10 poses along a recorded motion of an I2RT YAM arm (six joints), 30 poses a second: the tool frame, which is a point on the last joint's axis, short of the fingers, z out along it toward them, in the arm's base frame.
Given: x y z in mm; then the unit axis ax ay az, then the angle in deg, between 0 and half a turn.
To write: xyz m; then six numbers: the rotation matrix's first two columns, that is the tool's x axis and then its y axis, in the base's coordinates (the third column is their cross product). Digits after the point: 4 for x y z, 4 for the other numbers.
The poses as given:
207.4, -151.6, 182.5, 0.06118, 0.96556, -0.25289, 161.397
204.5, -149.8, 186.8, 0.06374, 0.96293, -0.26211, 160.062
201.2, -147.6, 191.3, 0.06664, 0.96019, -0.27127, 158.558
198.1, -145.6, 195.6, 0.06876, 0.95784, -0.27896, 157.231
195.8, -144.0, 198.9, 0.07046, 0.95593, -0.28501, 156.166
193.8, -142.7, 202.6, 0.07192, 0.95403, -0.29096, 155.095
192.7, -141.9, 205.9, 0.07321, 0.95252, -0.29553, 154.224
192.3, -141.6, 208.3, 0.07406, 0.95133, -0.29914, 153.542
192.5, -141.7, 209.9, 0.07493, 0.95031, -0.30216, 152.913
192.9, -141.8, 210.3, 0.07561, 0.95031, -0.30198, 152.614
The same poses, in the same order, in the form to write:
0.2074, -0.1516, 0.1825, -0.9405, 0.0344, -0.3382, 0.1957, 0.8681, -0.4561
0.2045, -0.1498, 0.1868, -0.9322, 0.0297, -0.3608, 0.2085, 0.8588, -0.4679
0.2012, -0.1476, 0.1913, -0.9222, 0.0244, -0.3859, 0.2227, 0.8493, -0.4786
0.1981, -0.1456, 0.1956, -0.9130, 0.0186, -0.4076, 0.2346, 0.8413, -0.4870
0.1958, -0.1440, 0.1989, -0.9052, 0.0138, -0.4247, 0.2441, 0.8350, -0.4932
0.1938, -0.1427, 0.2026, -0.8971, 0.0083, -0.4417, 0.2534, 0.8287, -0.4991
0.1927, -0.1419, 0.2059, -0.8903, 0.0040, -0.4553, 0.2610, 0.8238, -0.5032
0.1923, -0.1416, 0.2083, -0.8849, 0.0003, -0.4658, 0.2668, 0.8200, -0.5064
0.1925, -0.1417, 0.2099, -0.8797, -0.0030, -0.4755, 0.2722, 0.8168, -0.5087
0.1929, -0.1418, 0.2103, -0.8771, -0.0033, -0.4802, 0.2746, 0.8170, -0.5070

